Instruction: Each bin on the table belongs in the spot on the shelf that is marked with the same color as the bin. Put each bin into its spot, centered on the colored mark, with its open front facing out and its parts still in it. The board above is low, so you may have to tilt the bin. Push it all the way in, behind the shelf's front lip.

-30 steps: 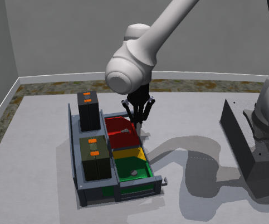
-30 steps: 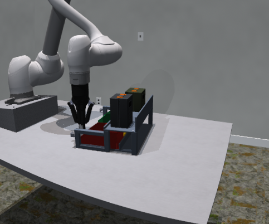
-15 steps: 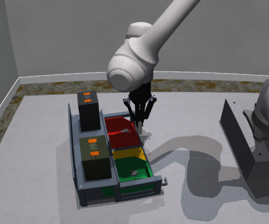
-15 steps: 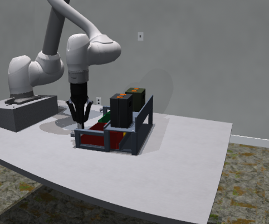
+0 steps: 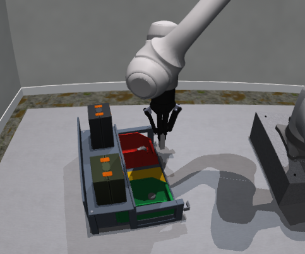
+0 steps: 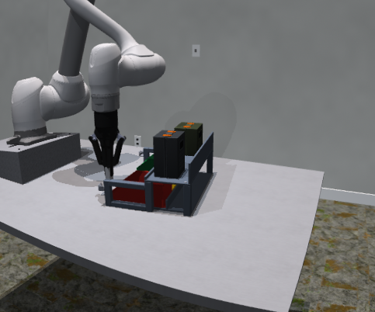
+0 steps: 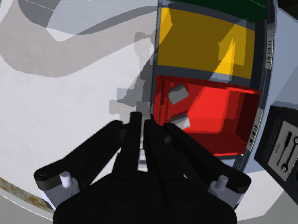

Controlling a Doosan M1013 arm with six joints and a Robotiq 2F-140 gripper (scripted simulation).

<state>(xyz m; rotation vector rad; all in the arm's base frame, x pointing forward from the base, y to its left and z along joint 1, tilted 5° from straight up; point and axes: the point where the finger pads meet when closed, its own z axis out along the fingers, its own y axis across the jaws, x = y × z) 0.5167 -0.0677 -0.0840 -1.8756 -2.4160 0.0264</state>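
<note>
Now: the red bin 11 cm ahead of my hand, 3 cm to the left of it and 3 cm below it. The rest, counted from my hand: green bin (25 cm to the left, 5 cm ahead, 3 cm below).
</note>
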